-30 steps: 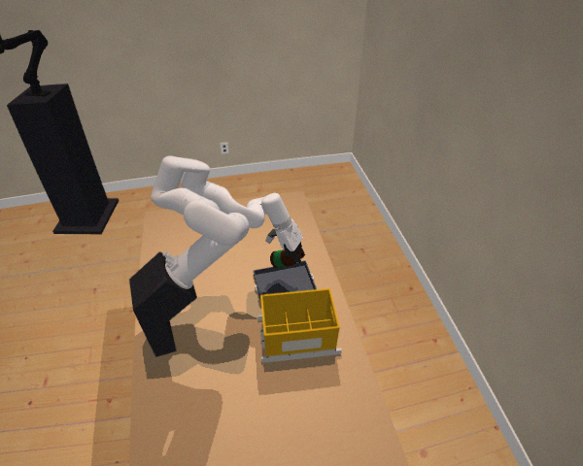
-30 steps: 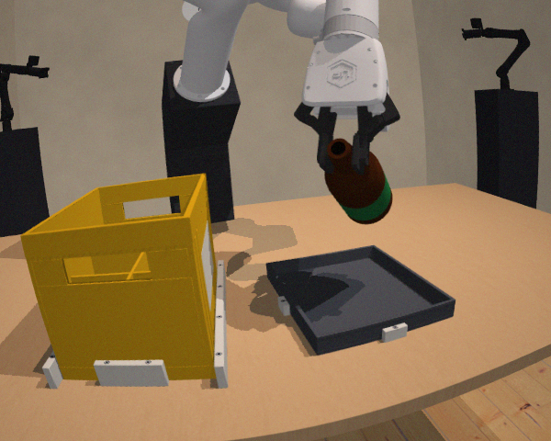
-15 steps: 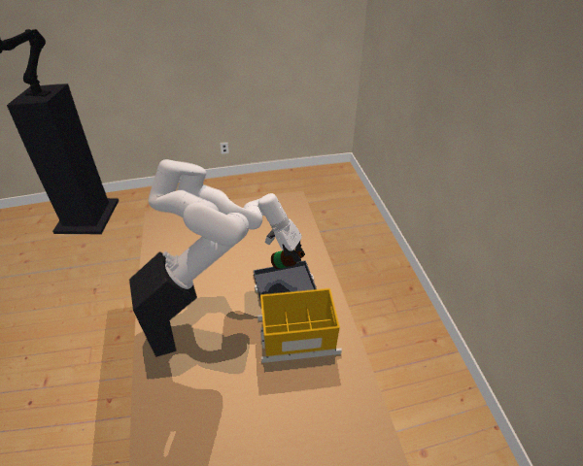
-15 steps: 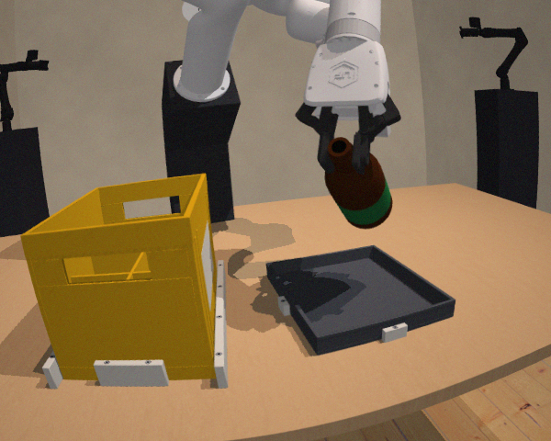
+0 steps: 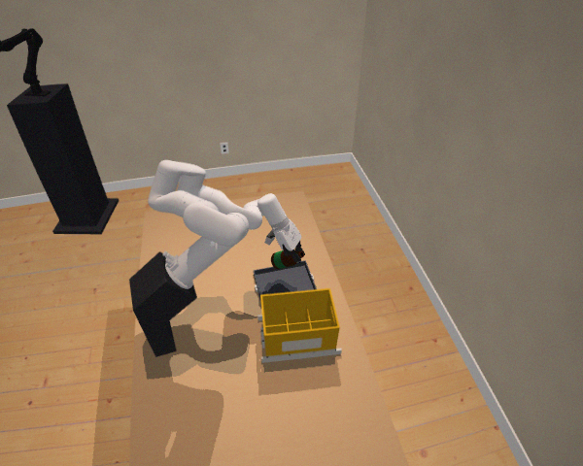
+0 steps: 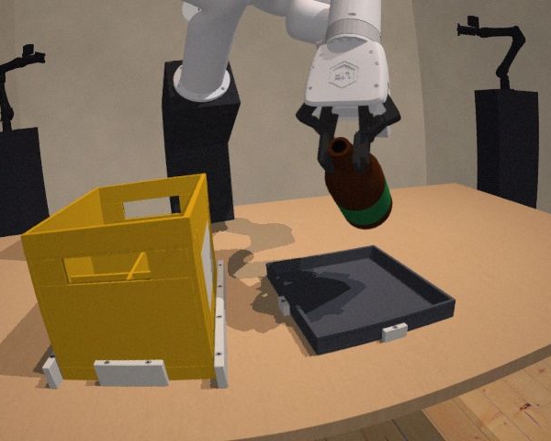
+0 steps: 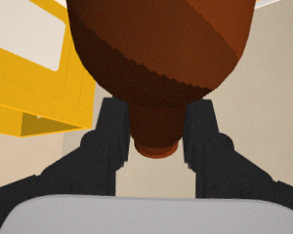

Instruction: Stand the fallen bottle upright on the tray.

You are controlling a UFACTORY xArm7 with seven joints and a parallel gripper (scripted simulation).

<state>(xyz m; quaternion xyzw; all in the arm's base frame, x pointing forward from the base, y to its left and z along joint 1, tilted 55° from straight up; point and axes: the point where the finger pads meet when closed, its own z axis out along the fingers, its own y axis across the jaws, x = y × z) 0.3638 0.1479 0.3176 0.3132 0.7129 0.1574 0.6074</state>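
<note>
The bottle lies 40 mm behind my hand, 20 mm to the left of it and 40 mm below it. From my hand the other things lie so: yellow crate 260 mm to the right, 120 mm below; then tray 60 mm behind, 10 mm to the left, 190 mm below.
</note>
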